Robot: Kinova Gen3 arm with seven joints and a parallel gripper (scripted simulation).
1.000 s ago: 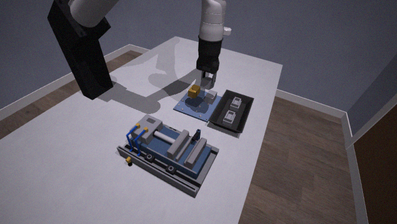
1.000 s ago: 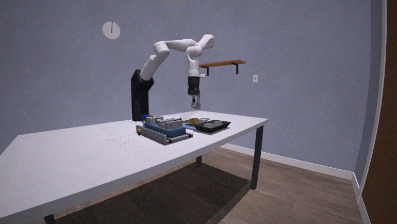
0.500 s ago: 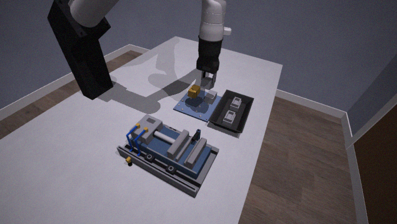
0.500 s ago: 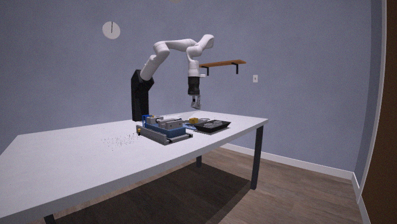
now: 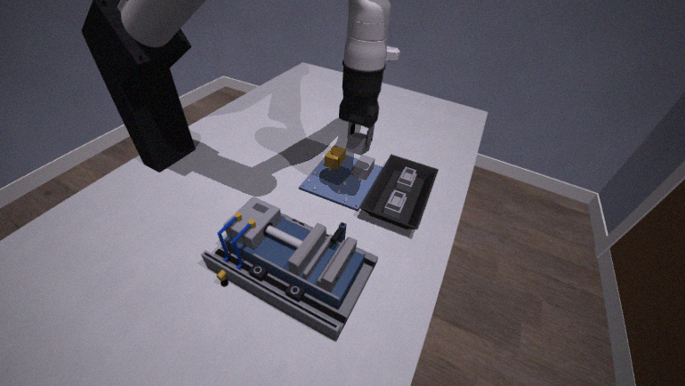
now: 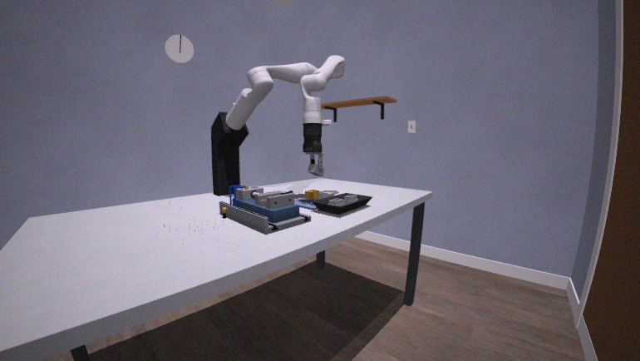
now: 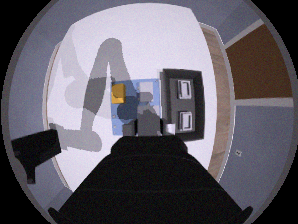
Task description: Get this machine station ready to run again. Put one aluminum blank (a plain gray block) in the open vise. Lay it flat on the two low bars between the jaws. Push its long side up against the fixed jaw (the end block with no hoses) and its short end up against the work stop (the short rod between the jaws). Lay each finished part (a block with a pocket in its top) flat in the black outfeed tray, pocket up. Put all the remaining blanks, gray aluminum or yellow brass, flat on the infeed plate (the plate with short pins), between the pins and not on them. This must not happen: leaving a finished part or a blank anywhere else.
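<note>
Right now my hand is 30 mm above the gray aluminum blank. From my hand the other things lie so: black outfeed tray 120 mm ahead, 20 mm to the left, 170 mm below; infeed plate 40 mm behind, 40 mm to the left, 180 mm below; yellow brass blank 80 mm behind, 90 mm to the left, 150 mm below.
</note>
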